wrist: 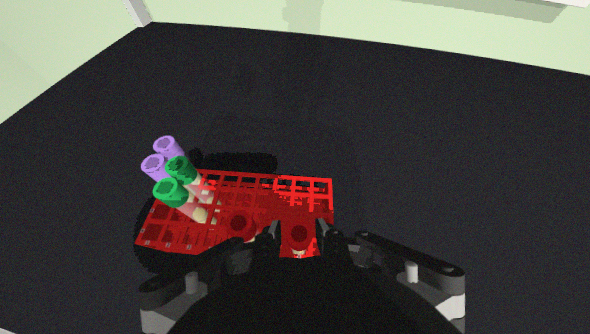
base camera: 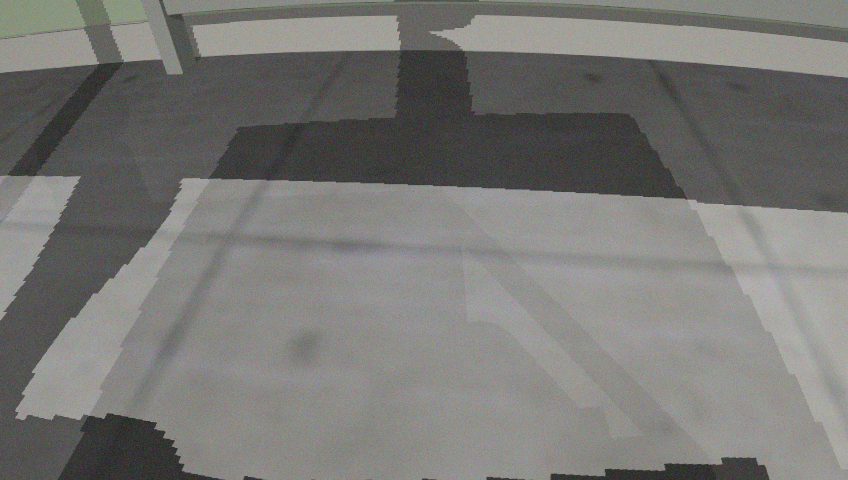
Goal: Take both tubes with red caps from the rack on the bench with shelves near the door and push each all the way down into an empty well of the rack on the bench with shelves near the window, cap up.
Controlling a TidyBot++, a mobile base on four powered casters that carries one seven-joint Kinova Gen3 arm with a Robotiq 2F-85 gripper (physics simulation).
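Places are measured from the arm's base along level axes (x down, y back, z left), in centimetres.
Pixels of known places: gripper, fingertip midpoint: (wrist: 298,229).
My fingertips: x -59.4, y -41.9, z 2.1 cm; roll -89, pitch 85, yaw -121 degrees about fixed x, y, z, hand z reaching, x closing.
Ahead of a thing's pixels: the offset from my fingertips to its middle. Level surfaces: height alone.
A red rack @[dz +6.1, dx +4.8, dy -2.4 cm] (wrist: 205,244) stands on a dark bench top in the wrist view. One red-capped tube @[dz -0.1, dx +1.3, dy +1.1 cm] (wrist: 299,236) is upright, cap up, at the rack's near right part. A second red-capped tube @[dz +4.2, dx +1.3, dy +0.8 cm] (wrist: 240,224) stands cap up in the rack just to its left. My gripper (wrist: 298,229) is open partway, with one finger on each side of the first red cap and a gap on both sides. The lower parts of both tubes are mostly hidden. The base camera view does not show the rack, tubes or gripper.
Two green-capped tubes @[dz +10.5, dx +1.3, dy -1.6 cm] (wrist: 171,192) @[dz +10.4, dx +1.3, dy -3.7 cm] (wrist: 181,169) and two purple-capped tubes @[dz +12.6, dx +1.3, dy -3.8 cm] (wrist: 154,166) @[dz +12.5, dx +1.3, dy -6.0 cm] (wrist: 167,145) stand at the rack's left end. A pale green wall (wrist: 225,15) lies beyond the dark bench top @[dx +7.6 cm] (wrist: 425,125). In the base camera view, a pale post (base camera: 163,41) stands at the upper left.
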